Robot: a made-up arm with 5 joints.
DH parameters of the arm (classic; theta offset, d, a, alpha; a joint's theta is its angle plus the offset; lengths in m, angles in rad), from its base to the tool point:
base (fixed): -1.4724 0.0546 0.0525 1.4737
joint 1: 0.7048 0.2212 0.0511 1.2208
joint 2: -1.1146 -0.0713 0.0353 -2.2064
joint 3: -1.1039 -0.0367 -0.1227 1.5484
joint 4: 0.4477 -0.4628 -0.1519 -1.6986
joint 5: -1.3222 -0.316 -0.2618 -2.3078
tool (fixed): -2.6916 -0.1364 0 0
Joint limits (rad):
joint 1: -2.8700..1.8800
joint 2: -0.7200..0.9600
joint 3: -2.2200..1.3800
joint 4: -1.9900..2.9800
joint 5: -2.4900..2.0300
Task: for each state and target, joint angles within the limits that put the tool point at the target. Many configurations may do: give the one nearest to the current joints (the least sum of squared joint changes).
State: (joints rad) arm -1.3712 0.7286 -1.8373 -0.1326 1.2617
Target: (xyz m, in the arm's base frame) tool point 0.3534 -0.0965 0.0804
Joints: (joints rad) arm -1.2187 0.3125 -0.7628 -0.6749 2.0088
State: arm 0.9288 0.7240 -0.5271 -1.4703 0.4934
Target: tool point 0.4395 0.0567 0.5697
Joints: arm 0.5182 0.4582 -0.8546 -1.2955 0.9711
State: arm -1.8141 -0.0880 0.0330 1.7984 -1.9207
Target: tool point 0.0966 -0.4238 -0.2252
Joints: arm -1.7329 0.4127 -0.2006 1.7125 -2.2775
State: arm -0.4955 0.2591 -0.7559 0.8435 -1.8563
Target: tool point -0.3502 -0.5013 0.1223
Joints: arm -0.2760 0.6976 -1.2105 0.9331 -2.2820
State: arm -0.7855 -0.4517 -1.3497 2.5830 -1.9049
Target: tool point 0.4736 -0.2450 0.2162
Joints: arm -0.2959 -0.1271 -0.5985 2.7797 -1.7121
